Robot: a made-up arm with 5 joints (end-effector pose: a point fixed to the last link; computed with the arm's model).
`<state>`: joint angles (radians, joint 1 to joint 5).
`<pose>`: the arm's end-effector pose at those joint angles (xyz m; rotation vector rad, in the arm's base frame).
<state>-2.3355 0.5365 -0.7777 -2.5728 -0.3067</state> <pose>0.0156 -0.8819 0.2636 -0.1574 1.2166 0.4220</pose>
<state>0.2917 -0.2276 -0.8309 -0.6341 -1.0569</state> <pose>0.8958 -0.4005 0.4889 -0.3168 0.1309 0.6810</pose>
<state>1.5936 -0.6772 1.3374 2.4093 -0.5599</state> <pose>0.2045 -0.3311 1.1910 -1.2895 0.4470 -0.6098</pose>
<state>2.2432 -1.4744 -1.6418 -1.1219 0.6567</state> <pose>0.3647 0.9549 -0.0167 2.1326 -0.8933 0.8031</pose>
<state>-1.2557 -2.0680 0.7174 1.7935 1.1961</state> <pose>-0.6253 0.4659 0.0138 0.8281 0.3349 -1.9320</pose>
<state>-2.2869 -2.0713 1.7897 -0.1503 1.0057</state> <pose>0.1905 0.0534 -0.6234 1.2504 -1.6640 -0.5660</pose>
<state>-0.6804 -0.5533 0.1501 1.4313 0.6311</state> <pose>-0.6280 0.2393 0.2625 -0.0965 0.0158 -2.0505</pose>
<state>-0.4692 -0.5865 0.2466 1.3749 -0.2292</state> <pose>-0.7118 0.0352 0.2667 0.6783 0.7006 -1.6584</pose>
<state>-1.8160 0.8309 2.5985 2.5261 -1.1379</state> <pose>0.9557 -0.7018 0.6867 0.7536 -0.8905 0.4385</pose>
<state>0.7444 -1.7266 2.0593 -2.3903 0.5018</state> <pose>-0.0725 -0.3508 0.6581 -1.7041 -0.5788 -0.3675</pose>
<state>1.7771 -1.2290 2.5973 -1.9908 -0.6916</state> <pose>0.3559 -0.3847 0.6414 -0.4495 -1.1042 -0.2476</pose>
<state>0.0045 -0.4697 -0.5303 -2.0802 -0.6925</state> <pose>0.8075 0.1993 0.6454 -0.8419 -0.2899 1.6147</pose>
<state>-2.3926 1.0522 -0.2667 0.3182 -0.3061</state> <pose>-0.2973 0.2575 0.9707 -0.6258 1.1348 -2.4381</pose>
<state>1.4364 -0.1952 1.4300 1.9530 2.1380</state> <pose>-0.0506 -0.2895 1.3538 -1.1134 -1.6960 1.3285</pose>
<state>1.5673 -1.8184 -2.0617 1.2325 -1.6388</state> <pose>-0.2660 0.9286 -0.0751 2.5706 1.5762 0.0310</pose>
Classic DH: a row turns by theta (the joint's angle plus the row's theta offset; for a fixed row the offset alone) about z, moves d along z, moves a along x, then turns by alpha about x. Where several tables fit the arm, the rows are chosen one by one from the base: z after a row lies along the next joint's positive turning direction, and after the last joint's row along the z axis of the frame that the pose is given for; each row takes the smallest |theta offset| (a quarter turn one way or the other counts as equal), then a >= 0, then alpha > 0; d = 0 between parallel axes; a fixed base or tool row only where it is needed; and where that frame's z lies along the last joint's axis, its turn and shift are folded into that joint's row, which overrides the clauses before.
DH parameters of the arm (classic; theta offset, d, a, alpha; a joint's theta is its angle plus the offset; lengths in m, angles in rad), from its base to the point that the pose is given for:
joint 1: 1.5708 0.3006 0.0838 -1.5708
joint 2: -1.5708 -0.1942 0.3648 -1.5708
joint 3: -1.5708 -0.1374 0.1026 1.5708
joint 4: 0 0.4013 -0.0236 1.5708
joint 5: 0 0.6962 -0.0308 1.5708
tool (fixed): 3.1416 0.0223 0 0

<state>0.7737 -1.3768 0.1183 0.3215 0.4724</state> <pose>-0.0201 -0.1669 -0.4886 1.1810 0.3957 0.1763</pose>
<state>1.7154 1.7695 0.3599 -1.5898 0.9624</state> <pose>-0.0137 0.6259 0.4362 -1.1392 0.0519 2.6949</pose>
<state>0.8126 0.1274 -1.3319 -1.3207 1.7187</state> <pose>0.5640 0.4201 1.1648 -1.1133 1.7793 -1.7035</pose>
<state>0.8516 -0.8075 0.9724 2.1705 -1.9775</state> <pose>-0.1746 -0.5911 0.9448 0.2080 2.4638 -1.5780</pose>
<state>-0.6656 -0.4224 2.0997 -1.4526 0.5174</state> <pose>-0.3911 0.1848 0.2609 2.1138 0.5349 0.3474</pose>
